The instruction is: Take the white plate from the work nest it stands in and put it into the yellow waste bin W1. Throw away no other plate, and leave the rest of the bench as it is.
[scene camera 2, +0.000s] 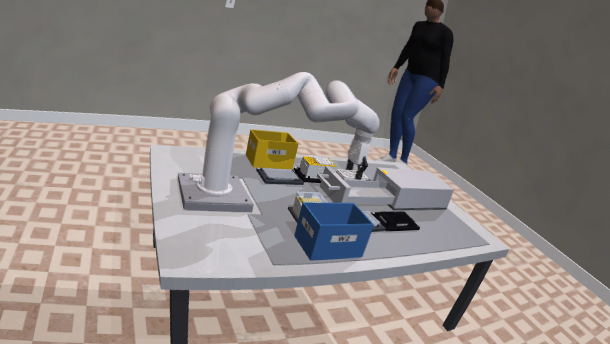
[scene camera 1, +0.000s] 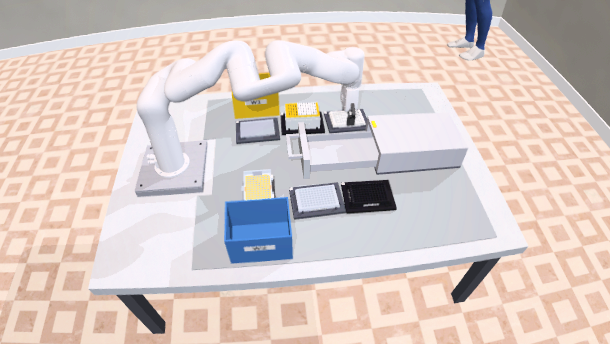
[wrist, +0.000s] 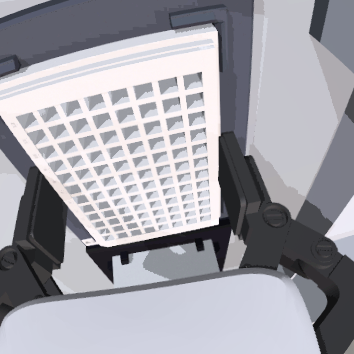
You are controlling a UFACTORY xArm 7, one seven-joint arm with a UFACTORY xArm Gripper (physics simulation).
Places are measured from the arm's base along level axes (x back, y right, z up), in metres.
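Pixels of known places: gripper, between the fingertips: (scene camera 2: pixel 353 174) (scene camera 1: pixel 348 118) (wrist: pixel 134 167); arm's base, origin of its link: (scene camera 2: pixel 214 188) (scene camera 1: pixel 172 165).
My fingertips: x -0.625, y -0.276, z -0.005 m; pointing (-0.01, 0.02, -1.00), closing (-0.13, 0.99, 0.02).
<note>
For each thing: its top centre in the pictures, then the offset to it from my fingertips. "spot": a spot on its surface instead.
- white plate, centre of its top: (wrist: pixel 137 182) (scene camera 1: pixel 347 116) (scene camera 2: pixel 352 173) dx +0.004, dy +0.001, dz +0.006 m
- yellow bin W1, centre of its top: (scene camera 1: pixel 254 82) (scene camera 2: pixel 274 136) dx +0.366, dy -0.085, dz +0.100 m
- white rack, centre of its top: (scene camera 1: pixel 302 108) (scene camera 2: pixel 320 160) dx +0.178, dy +0.021, dz +0.056 m
- nest with a pale plate, a spot on its surface: (scene camera 1: pixel 257 128) spot: dx +0.345, dy +0.072, dz -0.001 m
- grey device, a spot on its surface: (scene camera 1: pixel 420 142) spot: dx -0.230, dy +0.215, dz +0.081 m
- yellow plate, centre of its top: (scene camera 1: pixel 257 184) (scene camera 2: pixel 315 200) dx +0.305, dy +0.397, dz +0.057 m
- blue bin W2, centre of its top: (scene camera 1: pixel 257 218) (scene camera 2: pixel 338 213) dx +0.285, dy +0.554, dz +0.100 m
- black plate, centre of its top: (scene camera 1: pixel 369 192) (scene camera 2: pixel 397 216) dx -0.046, dy +0.376, dz +0.006 m
The white plate (scene camera 1: pixel 339 120) (wrist: pixel 150 150) sits flat in its dark grey work nest (scene camera 1: pixel 329 123) (wrist: pixel 237 75) at the back of the bench. My gripper (scene camera 1: pixel 348 119) (scene camera 2: pixel 355 169) (wrist: pixel 134 167) points down over it, with one black finger against each long side of the plate. In the wrist view both finger pads meet the plate's edges, so the gripper is shut on the plate; the lower parts of the contact are hidden. The yellow bin W1 (scene camera 1: pixel 241 108) (scene camera 2: pixel 280 160) stands at the back left, partly behind the arm in the first scene view.
A yellow and white rack (scene camera 1: pixel 301 110) stands left of the nest, and a nest with a pale plate (scene camera 1: pixel 257 128) beyond it. The grey device (scene camera 1: pixel 420 142) has its drawer (scene camera 1: pixel 342 162) open. In front are a yellow plate (scene camera 1: pixel 258 186), blue bin W2 (scene camera 1: pixel 257 255), pale plate (scene camera 1: pixel 316 198) and black plate (scene camera 1: pixel 370 195).
</note>
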